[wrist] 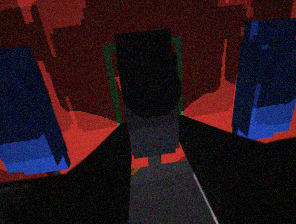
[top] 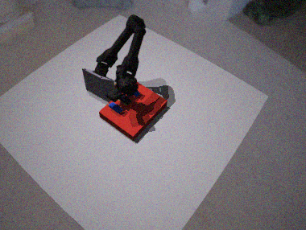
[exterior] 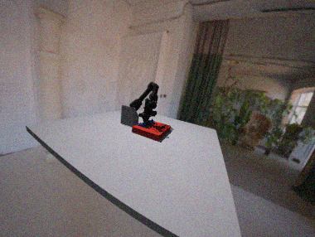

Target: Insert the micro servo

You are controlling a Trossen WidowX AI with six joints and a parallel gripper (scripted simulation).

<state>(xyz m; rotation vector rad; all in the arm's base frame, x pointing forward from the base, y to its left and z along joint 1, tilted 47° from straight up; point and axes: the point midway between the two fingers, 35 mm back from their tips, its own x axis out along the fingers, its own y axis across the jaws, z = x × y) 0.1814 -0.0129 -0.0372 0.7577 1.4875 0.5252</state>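
The red deck lies 120 mm ahead of my gripper tip, 20 mm to the right of it and 30 mm below it.
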